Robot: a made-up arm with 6 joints.
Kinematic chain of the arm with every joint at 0, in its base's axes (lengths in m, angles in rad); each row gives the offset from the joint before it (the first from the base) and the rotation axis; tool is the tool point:
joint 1: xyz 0 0 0.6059 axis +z
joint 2: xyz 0.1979 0 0 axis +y
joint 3: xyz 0 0 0.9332 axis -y
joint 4: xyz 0 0 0.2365 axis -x
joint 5: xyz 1.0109 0 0 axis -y
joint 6: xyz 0.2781 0 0 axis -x
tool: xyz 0 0 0
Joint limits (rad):
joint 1: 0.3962..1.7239
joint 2: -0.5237..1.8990
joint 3: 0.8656..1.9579
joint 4: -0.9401..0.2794
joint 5: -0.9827..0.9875
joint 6: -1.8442..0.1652
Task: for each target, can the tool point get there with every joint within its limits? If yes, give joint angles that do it. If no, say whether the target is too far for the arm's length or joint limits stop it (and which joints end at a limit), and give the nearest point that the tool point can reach.
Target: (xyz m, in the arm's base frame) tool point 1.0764 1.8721 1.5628
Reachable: yes | joints 1.0303 0.9213 1.1177 -0.4248 -0.3599 -0.0856
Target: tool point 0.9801 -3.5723 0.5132
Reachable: no: too far | nearest point 0.2621 -1.4508 1.7600 | short by 2.563 m
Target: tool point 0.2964 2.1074 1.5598
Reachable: yes | joints 1.4415 1.2434 1.7456 0.1318 -0.6517 -0.8535
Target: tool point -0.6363 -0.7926 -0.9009
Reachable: no: joint limits stop it (at a limit: joint 1, joint 2, joint 3, joint 5) | nearest point -0.3269 1.6610 -0.6877 | short by 2.482 m
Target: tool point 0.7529 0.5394 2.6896
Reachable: yes | joints 0.6400 0.1073 0.9593 -0.3159 0.1974 -1.4595
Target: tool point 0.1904 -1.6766 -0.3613
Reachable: no: joint limits stop it (at a limit: joint 2, joint 3, joint 5) | nearest point 0.1665 -1.4663 1.7575 | short by 2.129 m
